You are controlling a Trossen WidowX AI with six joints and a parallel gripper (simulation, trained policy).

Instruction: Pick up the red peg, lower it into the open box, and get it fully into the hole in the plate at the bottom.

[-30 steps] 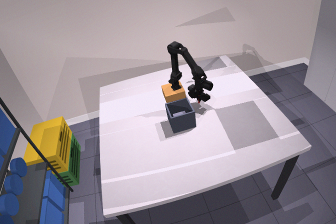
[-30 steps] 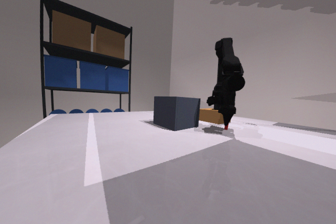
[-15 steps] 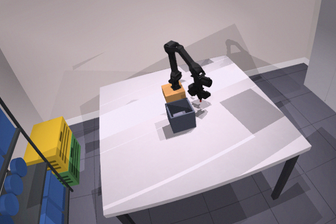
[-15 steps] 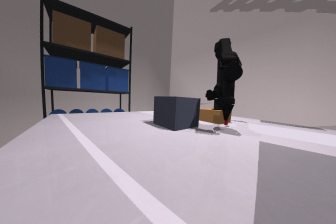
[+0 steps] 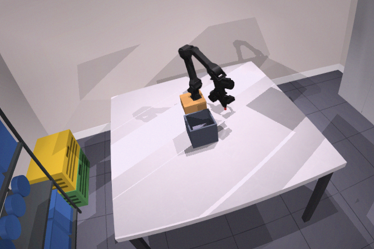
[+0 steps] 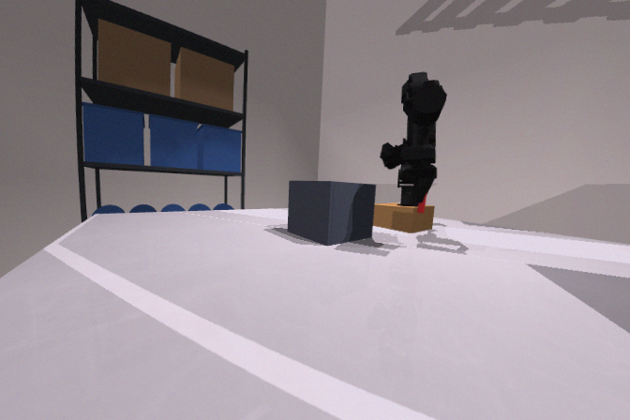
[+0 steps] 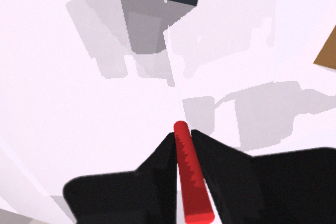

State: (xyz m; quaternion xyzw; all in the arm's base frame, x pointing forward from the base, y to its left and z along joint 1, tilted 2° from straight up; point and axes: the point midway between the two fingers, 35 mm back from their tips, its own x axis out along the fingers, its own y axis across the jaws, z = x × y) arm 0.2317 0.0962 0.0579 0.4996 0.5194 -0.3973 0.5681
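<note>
My gripper tip is 20 cm to the left of the pale plate, 6 cm short of it and 5 cm above it. The rest, counted from my gripper tip: red peg 2 cm above.
</note>
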